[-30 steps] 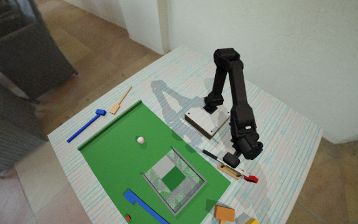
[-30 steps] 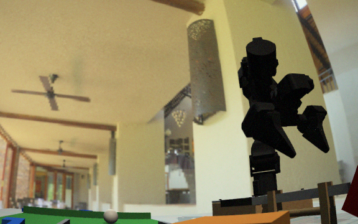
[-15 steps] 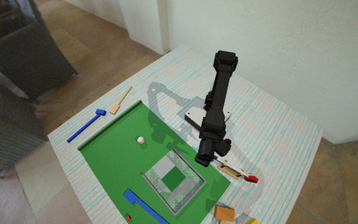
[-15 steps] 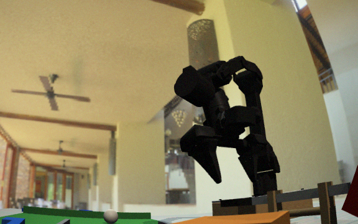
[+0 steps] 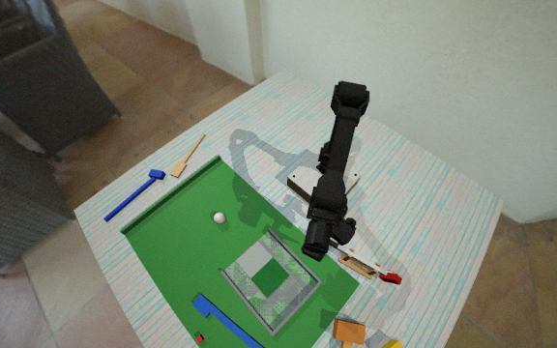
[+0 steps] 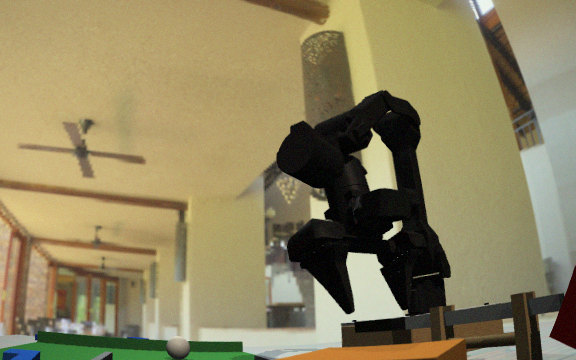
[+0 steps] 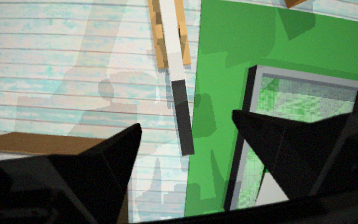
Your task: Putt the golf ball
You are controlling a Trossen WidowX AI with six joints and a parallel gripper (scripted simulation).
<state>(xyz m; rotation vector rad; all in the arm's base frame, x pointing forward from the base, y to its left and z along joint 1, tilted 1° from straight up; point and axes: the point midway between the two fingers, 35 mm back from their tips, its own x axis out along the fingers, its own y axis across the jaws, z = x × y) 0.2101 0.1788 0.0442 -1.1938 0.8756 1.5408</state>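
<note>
Now: gripper tip 40 mm past the red putter, 110 mm to the right of it and 20 mm above it. Round my gripper tip: white golf ball (220 mm ahead, 310 mm to the right, 50 mm below); then wooden rack (40 mm behind, 120 mm to the left, 40 mm below); then green mat (270 mm ahead, 180 mm to the right, 70 mm below).
</note>
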